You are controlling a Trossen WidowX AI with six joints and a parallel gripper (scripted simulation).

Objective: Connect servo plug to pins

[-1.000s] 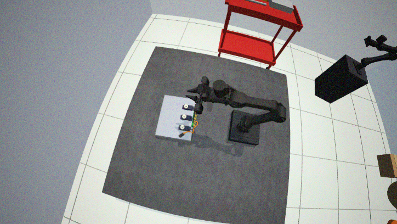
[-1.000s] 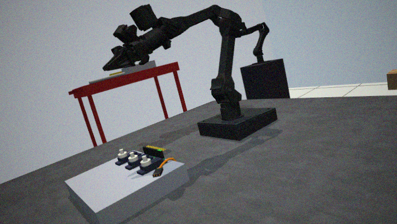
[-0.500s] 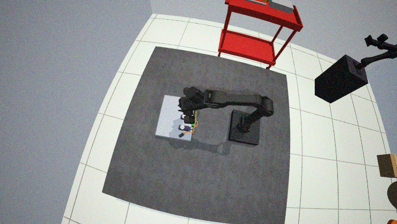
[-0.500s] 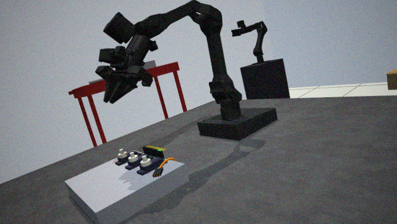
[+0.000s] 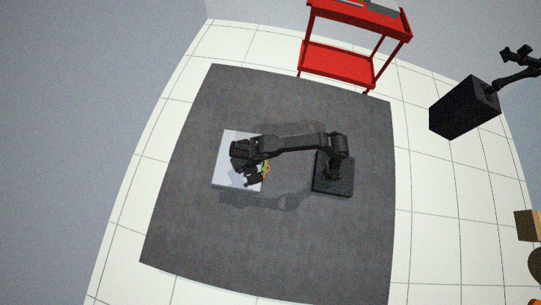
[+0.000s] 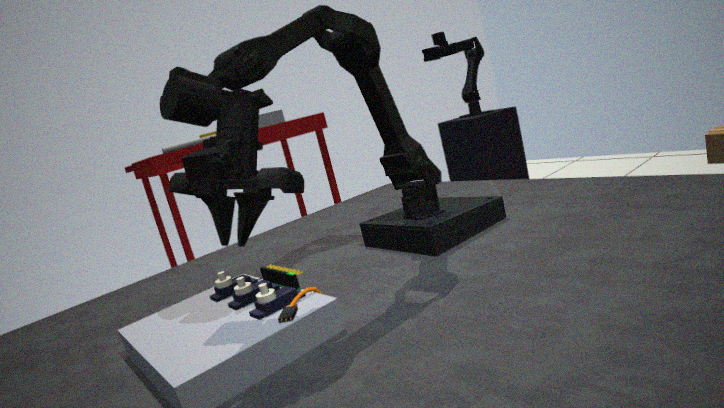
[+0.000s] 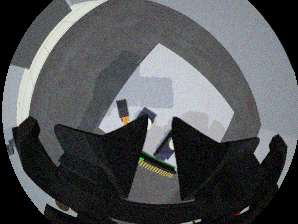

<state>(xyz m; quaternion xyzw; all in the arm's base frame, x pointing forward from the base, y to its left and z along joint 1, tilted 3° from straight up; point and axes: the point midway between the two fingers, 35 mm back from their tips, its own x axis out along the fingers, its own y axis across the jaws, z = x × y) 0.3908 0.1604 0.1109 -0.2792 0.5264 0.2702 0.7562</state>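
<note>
My gripper tip is 80 mm past the green mark, 50 mm to the left of it and 80 mm above it. Also, from my gripper tip: holder block: 90 mm ahead, 50 mm to the right, 130 mm below.
</note>
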